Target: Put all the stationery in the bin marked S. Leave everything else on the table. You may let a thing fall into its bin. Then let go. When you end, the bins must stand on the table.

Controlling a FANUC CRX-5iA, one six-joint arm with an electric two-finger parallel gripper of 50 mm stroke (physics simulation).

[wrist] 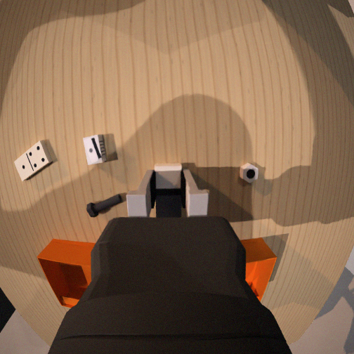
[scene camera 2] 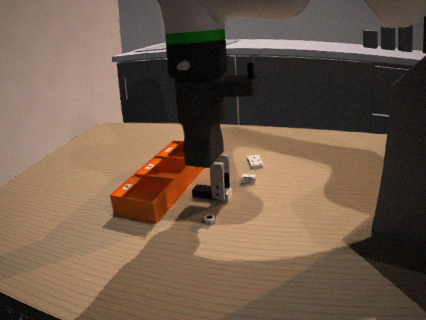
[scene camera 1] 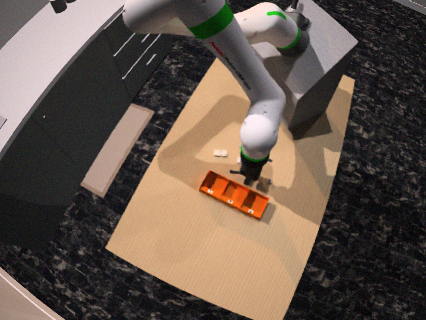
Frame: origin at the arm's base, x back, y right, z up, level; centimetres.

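Seen in the pictures: gripper, fingertip midpoint: (scene camera 2: 221, 193); arm's base, origin of the base link: (scene camera 1: 292, 40).
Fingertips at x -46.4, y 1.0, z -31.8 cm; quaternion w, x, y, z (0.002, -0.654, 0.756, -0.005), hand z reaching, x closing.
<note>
Pixels of each thing's top centre, then the offset from my fingertips to it.
- black-sleeved eraser with a white end, middle of its top: (scene camera 2: 211, 189) dy +0.3, dx -1.7, dz +0.7 cm
- small metal sharpener, middle of its top: (scene camera 2: 248, 175) dy +6.2, dx +4.0, dz +0.5 cm
- white domino, middle of its top: (scene camera 2: 255, 159) (scene camera 1: 220, 152) dy +14.4, dx +4.4, dz +0.1 cm
- hex nut, middle of its top: (scene camera 2: 209, 217) dy -7.8, dx -0.5, dz +0.2 cm
My gripper (scene camera 2: 220, 192) (wrist: 167, 180) is low over the table and shut on a black-sleeved eraser with a white end (scene camera 2: 202, 192) (wrist: 168, 176). A small metal sharpener (scene camera 2: 248, 179) (wrist: 93, 150) lies apart from it, to the left in the wrist view. The orange bins (scene camera 1: 220, 197) (scene camera 2: 133, 208) (wrist: 66, 249) form a row of three compartments beside the gripper and stand on the table. Each has a small label whose letter I cannot read surely. In the wrist view the gripper body hides the middle of the row.
A white domino (scene camera 1: 220, 153) (scene camera 2: 255, 161) (wrist: 33, 160) lies beyond the sharpener. A dark bolt (wrist: 104, 205) lies left of the fingers in the wrist view. A hex nut (scene camera 2: 209, 219) (wrist: 249, 173) lies on the other side of the gripper. The robot's grey pedestal (scene camera 1: 320, 55) stands at the table's back.
</note>
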